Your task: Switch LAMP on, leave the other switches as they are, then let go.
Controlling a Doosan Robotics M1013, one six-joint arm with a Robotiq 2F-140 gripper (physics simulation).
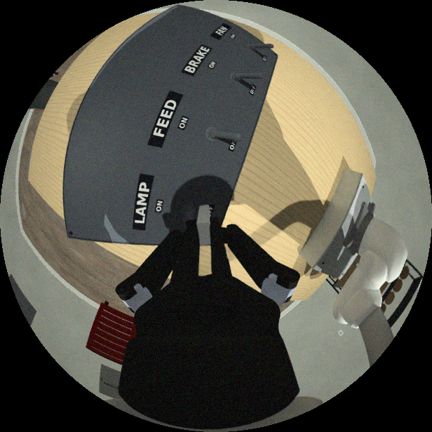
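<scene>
A dark grey panel (115, 145) carries switches in a row. The LAMP label (142, 202) is nearest the gripper, with its ON mark (159, 206) beside it. Its OFF mark (211, 209) is partly covered by the fingertips. The LAMP lever lies in dark shadow and behind the fingers, so its position cannot be told. The FEED lever (223, 135), BRAKE lever (245, 79) and FAN lever (261, 48) lean to their OFF sides. My gripper (204, 213) is shut and empty, its tips over the OFF side of the LAMP switch. Contact cannot be told.
The panel lies on a wooden table (320, 120). A light grey box (334, 220) stands at the right, near white rounded arm parts (385, 250). A black rack (406, 299) with brown round things is beyond them. A red slatted object (112, 332) is at the lower left.
</scene>
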